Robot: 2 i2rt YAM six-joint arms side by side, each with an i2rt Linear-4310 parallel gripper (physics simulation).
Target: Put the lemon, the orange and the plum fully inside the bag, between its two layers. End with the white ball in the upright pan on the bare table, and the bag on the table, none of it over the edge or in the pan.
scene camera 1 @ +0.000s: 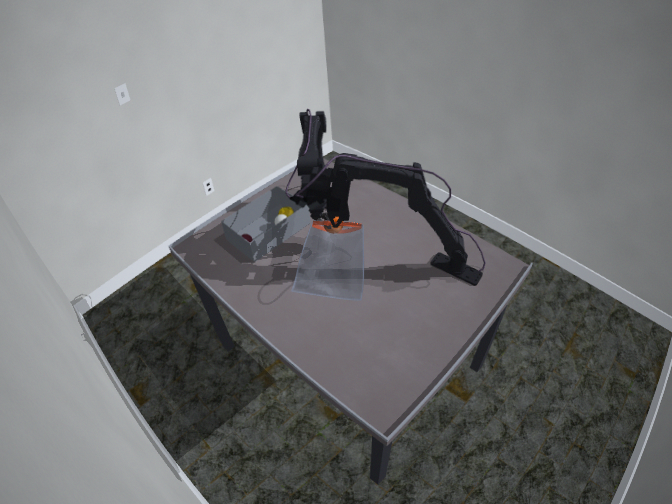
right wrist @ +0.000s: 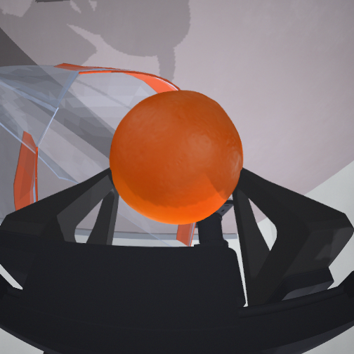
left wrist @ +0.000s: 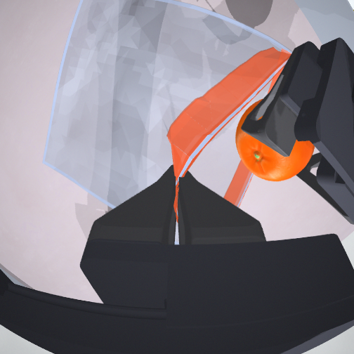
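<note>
The clear bag (scene camera 1: 330, 268) (left wrist: 112, 90) lies on the table, its orange-rimmed mouth raised and open. My left gripper (scene camera 1: 337, 222) (left wrist: 176, 173) is shut on the bag's rim. My right gripper (right wrist: 175, 174) is shut on the orange (left wrist: 275, 155) (right wrist: 176, 150) and holds it at the bag's mouth, beside the left gripper. How far the orange reaches past the rim is unclear. The grey pan (scene camera 1: 296, 226) stands upright at the left in scene camera 1. In it are the yellow lemon (scene camera 1: 286, 211), the white ball (scene camera 1: 280, 219) next to it, and the dark red plum (scene camera 1: 246, 237) nearer the front.
The table (scene camera 1: 401, 325) has a raised-looking light edge. The pan stands close to the bag's left side. Both arms meet above the bag's mouth, their grippers very near each other. The left arm's base (scene camera 1: 457, 270) is at the table's right side in scene camera 1.
</note>
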